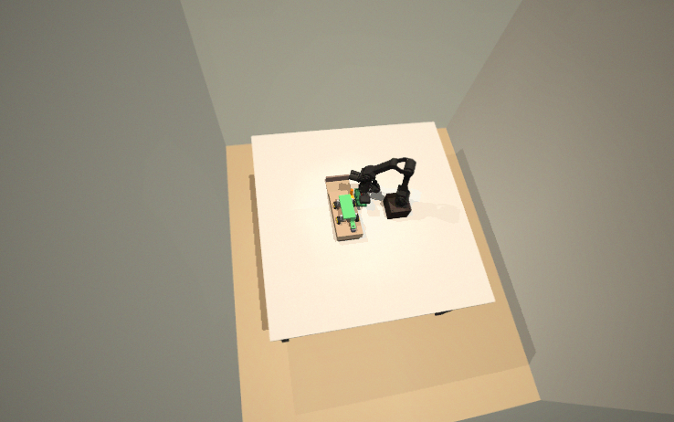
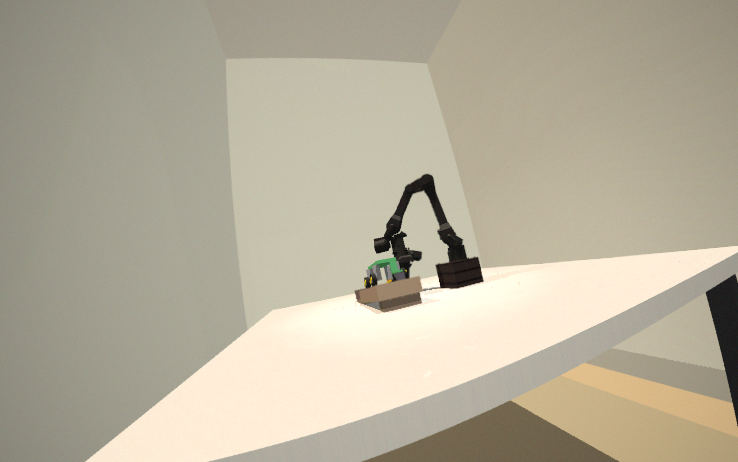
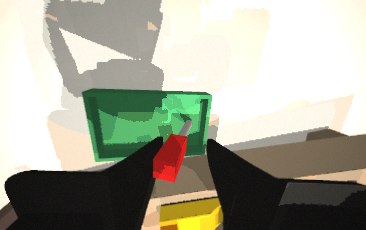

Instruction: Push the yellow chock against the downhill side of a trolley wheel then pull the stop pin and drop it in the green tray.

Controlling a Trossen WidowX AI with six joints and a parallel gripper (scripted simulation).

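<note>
Right now my gripper tip is right at the red-headed stop pin. Round my gripper tip: green tray (6 cm below, 3 cm to the right); green trolley (11 cm to the left, 11 cm ahead, 6 cm above); tan ramp (11 cm to the left, 11 cm ahead, 1 cm below).
</note>
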